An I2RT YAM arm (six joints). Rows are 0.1 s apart.
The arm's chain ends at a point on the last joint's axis. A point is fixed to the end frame.
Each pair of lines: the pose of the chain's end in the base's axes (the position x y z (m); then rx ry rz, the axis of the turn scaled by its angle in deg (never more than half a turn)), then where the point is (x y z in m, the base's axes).
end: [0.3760 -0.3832 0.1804 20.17 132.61 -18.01]
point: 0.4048 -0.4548 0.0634
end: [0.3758 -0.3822 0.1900 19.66 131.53 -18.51]
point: 0.4067 -0.4552 0.0744
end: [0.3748 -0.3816 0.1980 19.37 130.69 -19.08]
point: 0.4072 -0.4559 0.0836
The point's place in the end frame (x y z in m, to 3 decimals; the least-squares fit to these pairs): 0.054 -0.043 0.122
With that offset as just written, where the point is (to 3 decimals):
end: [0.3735 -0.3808 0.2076 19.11 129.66 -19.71]
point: 0.408 -0.457 0.095
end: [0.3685 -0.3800 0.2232 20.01 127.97 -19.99]
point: 0.405 -0.457 0.112
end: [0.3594 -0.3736 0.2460 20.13 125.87 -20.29]
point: 0.399 -0.452 0.137
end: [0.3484 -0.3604 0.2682 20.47 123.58 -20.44]
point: 0.392 -0.440 0.161
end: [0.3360 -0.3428 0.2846 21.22 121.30 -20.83]
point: 0.382 -0.423 0.180
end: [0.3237 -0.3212 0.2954 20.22 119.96 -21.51]
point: 0.373 -0.404 0.193
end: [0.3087 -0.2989 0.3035 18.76 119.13 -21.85]
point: 0.360 -0.382 0.203
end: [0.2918 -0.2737 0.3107 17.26 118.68 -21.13]
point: 0.346 -0.356 0.211
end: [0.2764 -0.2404 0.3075 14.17 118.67 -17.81]
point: 0.337 -0.318 0.207
